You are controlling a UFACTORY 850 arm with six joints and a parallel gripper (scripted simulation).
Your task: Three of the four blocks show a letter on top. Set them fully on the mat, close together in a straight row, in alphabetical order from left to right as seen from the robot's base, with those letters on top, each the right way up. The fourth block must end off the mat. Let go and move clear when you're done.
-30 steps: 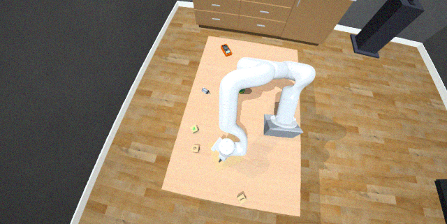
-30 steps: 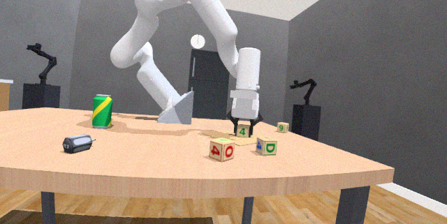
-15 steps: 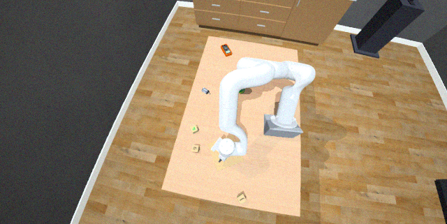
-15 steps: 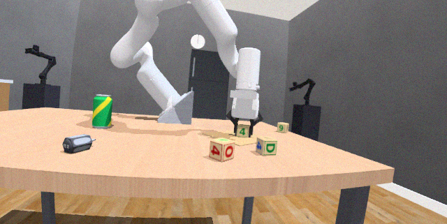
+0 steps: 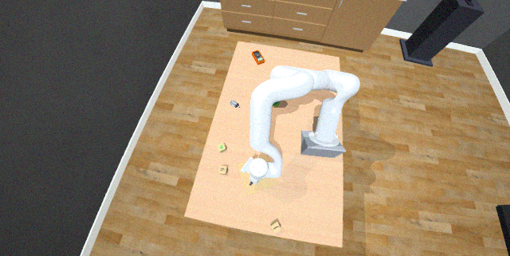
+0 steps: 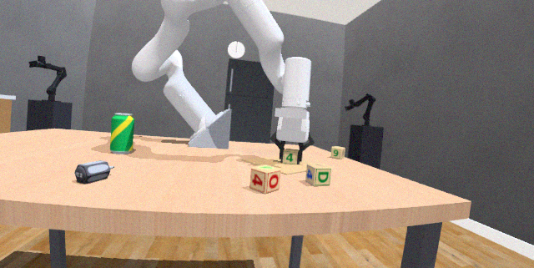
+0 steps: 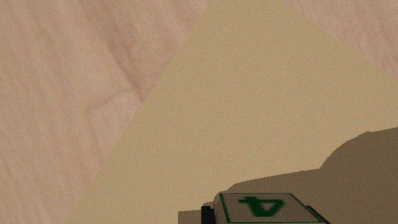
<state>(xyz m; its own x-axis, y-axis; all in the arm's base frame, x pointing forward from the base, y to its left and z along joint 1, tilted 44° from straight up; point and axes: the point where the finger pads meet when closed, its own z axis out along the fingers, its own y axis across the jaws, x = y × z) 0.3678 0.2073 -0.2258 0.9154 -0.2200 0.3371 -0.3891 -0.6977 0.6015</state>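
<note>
The tan mat is 2 cm to the right of my hand and 2 cm below it. Round my hand: grey device 26 cm ahead, 45 cm to the right, 1 cm below; then yellow can 2 cm behind, 53 cm to the right, 4 cm above.
</note>
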